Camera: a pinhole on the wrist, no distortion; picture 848 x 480 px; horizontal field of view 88.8 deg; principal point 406.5 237.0 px. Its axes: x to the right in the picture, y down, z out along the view. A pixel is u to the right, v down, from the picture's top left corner.
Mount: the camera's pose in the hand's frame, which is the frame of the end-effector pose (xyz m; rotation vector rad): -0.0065 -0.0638 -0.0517 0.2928 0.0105 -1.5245
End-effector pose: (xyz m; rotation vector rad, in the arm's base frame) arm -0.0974 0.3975 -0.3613 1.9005 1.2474 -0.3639
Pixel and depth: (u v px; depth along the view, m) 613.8 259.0 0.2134
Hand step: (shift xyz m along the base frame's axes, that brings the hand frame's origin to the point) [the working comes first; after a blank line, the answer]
In the camera's frame: 0.1022 0.0108 0.2134

-0.1650 -0.0845 -0.1654
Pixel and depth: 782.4 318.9 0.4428
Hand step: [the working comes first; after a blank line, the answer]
In the camera's frame: 0.3844 0.0838 0.4428

-0.3860 -0.1355 -0.4589
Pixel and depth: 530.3 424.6 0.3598
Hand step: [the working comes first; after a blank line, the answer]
In the camera's frame: 0.1029 0.1559 0.3598

-0.1020 -0.1331 -0.3555
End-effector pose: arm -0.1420 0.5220 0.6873 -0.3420 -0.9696 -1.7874
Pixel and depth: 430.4 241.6 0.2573
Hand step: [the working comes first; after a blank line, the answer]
In the camera's frame: 0.0142 0.0027 0.2573

-0.1312 0.1950 0.0352
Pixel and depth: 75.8 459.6 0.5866
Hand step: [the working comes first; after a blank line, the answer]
In the camera's frame: -0.4480 0.3016 0.5866

0.0312 0.3426 0.6379
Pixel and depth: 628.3 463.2 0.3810
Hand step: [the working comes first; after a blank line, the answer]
In the camera's frame: 0.1952 0.1990 0.3810

-0.4078 0.1967 0.1354
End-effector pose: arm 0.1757 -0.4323 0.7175 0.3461 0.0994 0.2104
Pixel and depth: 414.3 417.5 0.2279
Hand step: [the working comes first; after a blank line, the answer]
In the camera's frame: 0.0041 0.0950 0.2279

0.0911 -0.1514 0.1318
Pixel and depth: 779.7 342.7 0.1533
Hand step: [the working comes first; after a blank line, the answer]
In the camera's frame: 0.1321 0.0374 0.1533

0.0623 -0.2277 -0.0046
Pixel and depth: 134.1 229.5 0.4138
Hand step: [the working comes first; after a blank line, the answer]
In the camera's frame: -0.2603 -0.0072 0.4138

-0.0656 -0.0493 0.4145
